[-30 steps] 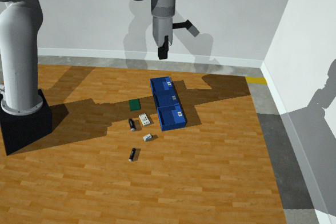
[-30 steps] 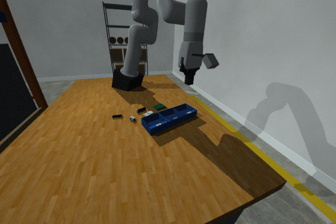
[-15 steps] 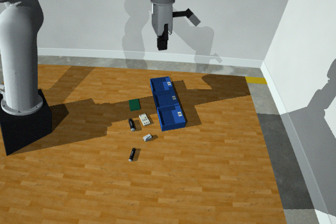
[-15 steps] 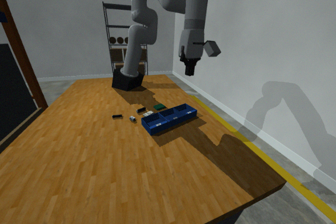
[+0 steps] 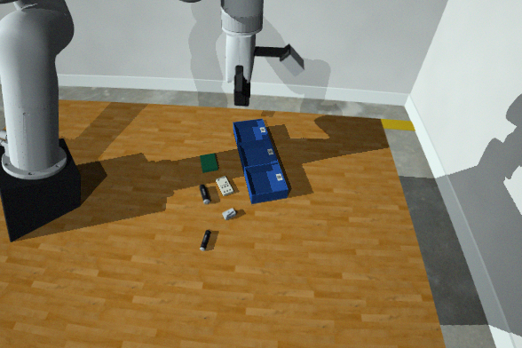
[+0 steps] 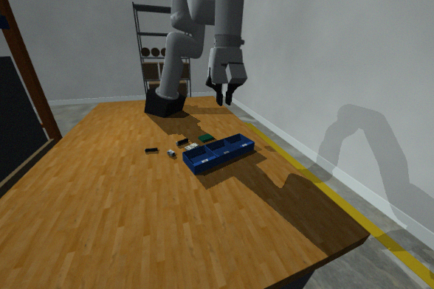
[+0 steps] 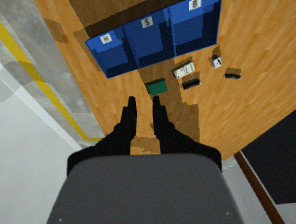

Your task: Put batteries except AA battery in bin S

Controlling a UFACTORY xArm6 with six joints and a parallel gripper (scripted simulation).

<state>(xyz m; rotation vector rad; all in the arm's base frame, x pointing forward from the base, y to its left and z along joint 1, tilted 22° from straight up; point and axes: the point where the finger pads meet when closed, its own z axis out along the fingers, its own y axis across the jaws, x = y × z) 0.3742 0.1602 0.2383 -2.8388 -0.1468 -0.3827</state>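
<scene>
The long blue bin is 18 cm below my hand, 4 cm ahead of it and 1 cm to the right of it. From my hand the other things lie so: grey-white block: 18 cm to the right, 18 cm below, 2 cm ahead; then white domino: 19 cm below, 11 cm to the right, 2 cm behind; then green block: 19 cm below, 8 cm behind, 5 cm to the right.
</scene>
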